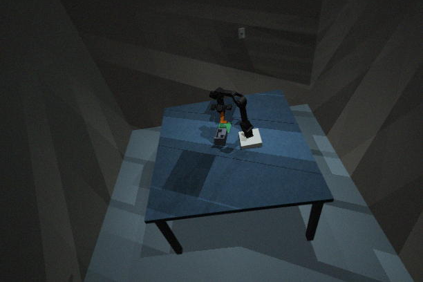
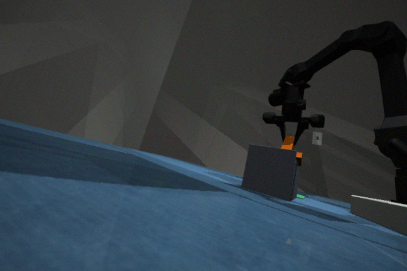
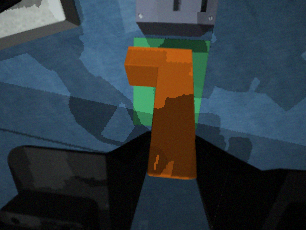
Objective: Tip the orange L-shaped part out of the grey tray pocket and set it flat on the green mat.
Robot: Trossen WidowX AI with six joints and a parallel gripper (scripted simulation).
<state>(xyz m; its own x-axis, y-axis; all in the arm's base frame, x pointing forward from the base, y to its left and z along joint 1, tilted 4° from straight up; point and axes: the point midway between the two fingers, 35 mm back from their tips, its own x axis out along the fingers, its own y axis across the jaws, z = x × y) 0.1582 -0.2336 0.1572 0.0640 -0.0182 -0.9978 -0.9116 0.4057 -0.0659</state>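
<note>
Now: the green mat 10 mm ahead of my gripper tip, 20 mm to the left of it and 160 mm below it. Also, from my gripper tip: orange L-shaped part 30 mm to the left, 30 mm below.
</note>
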